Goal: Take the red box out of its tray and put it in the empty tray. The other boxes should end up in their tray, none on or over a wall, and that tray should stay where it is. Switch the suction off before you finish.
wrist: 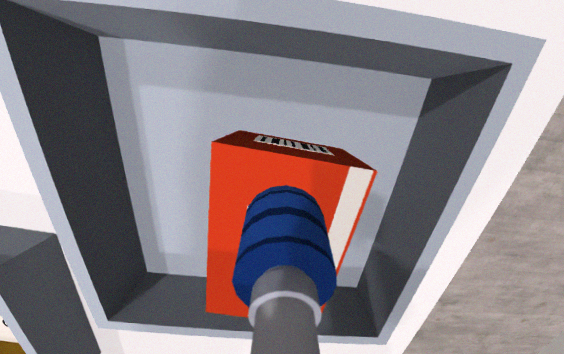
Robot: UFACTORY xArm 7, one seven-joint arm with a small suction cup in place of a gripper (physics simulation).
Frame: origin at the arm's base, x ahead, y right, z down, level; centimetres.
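Seen in the pictures: hand, tool point: point(284, 207).
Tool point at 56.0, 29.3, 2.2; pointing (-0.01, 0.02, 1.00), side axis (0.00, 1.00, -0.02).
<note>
Pixels of each thing's top centre, then the offset from my tool point to it, as dx, dy, dz. "*": a spot on its surface instead. Level surfaces: height alone.
- red box, top centre: point(277, 257) -1.7, -0.2, -1.1
- yellow box, surface spot: point(9, 348) * -19.9, -26.9, +3.1
- white table top, surface height: dz +7.1
The red box point(265, 170) is on my suction cup point(286, 200), with its broad orange-red face against the blue bellows. A dark red side with a barcode and a white stripe on the right also show. The box hangs upright inside the outline of the grey tray point(520, 57), nearer its lower wall in the view. Light tray floor shows around it above, to the left and to the right. The cup and its stem hide the lower middle of the box. I cannot tell whether the underside of the box touches the tray floor.
Part of the other grey tray point(55, 280) shows at the lower left, with a bit of a yellow box point(9, 348) at the corner. The white table top point(540, 85) ends at the right, with a grey-brown floor point(505, 240) beyond.
</note>
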